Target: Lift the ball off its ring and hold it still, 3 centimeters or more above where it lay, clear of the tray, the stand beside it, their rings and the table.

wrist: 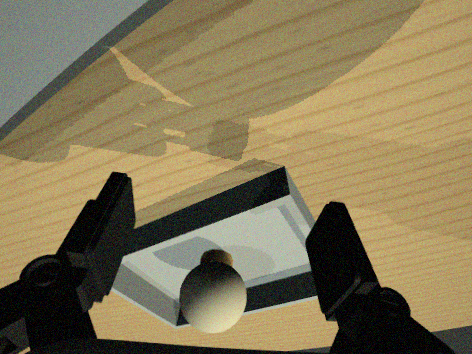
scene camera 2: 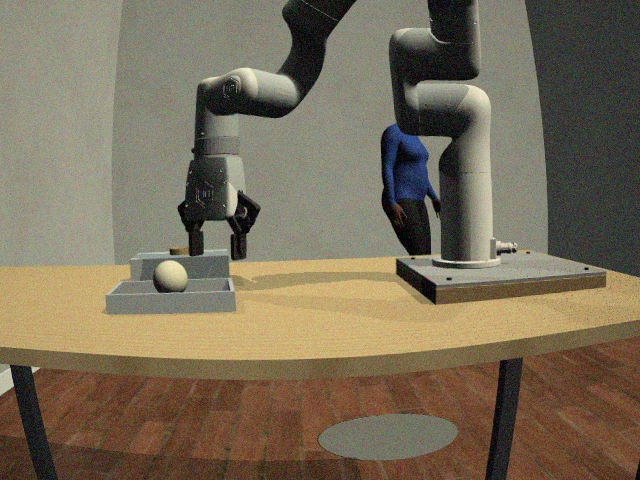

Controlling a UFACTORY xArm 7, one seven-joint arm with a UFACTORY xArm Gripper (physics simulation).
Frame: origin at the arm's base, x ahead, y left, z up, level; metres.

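Seen in the pictures: gripper, fingertip midpoint: [wrist: 227, 210] [scene camera 2: 216, 257]; arm's base at its link origin: [scene camera 2: 466, 263].
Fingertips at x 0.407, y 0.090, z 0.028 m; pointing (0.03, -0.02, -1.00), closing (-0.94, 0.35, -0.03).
Pixels of each thing's middle, then the offset from my fingertips to it. "pt": a spot on its surface instead. Level surfaces: height alone.
- cream ball at the middle of its body: [wrist: 213, 295] [scene camera 2: 170, 279] dx +0.036, dy +0.115, dz -0.019 m
- small brown ring at a spot on its surface: [wrist: 216, 257] pt dx +0.033, dy +0.101, dz -0.046 m
- grey tray at the middle of its body: [wrist: 215, 269] [scene camera 2: 171, 295] dx +0.036, dy +0.115, dz -0.043 m
- wooden table at its surface level: dz -0.057 m
A cream ball [scene camera 2: 170, 276] [wrist: 213, 297] rests on a small brown ring [wrist: 216, 257] inside the grey tray [scene camera 2: 170, 303] [wrist: 210, 215]. The ring under the ball is hidden in the scene view. The grey stand [scene camera 2: 210, 266] [wrist: 45, 45] is behind the tray, with a brown ring [scene camera 2: 178, 251] on top. My gripper [scene camera 2: 217, 256] [wrist: 227, 210] is wide open and empty, pointing down. Its fingertips are higher than the ball and a little to its right in the scene view. In the wrist view the ball appears low, between the two fingers and touching neither.
The wooden table [scene camera 2: 320, 330] [wrist: 400, 165] carries the tray and stand. The arm's base plate [scene camera 2: 547, 273] is at the right of the table. A person in a blue top [scene camera 2: 410, 165] stands behind the table, near the arm's base.
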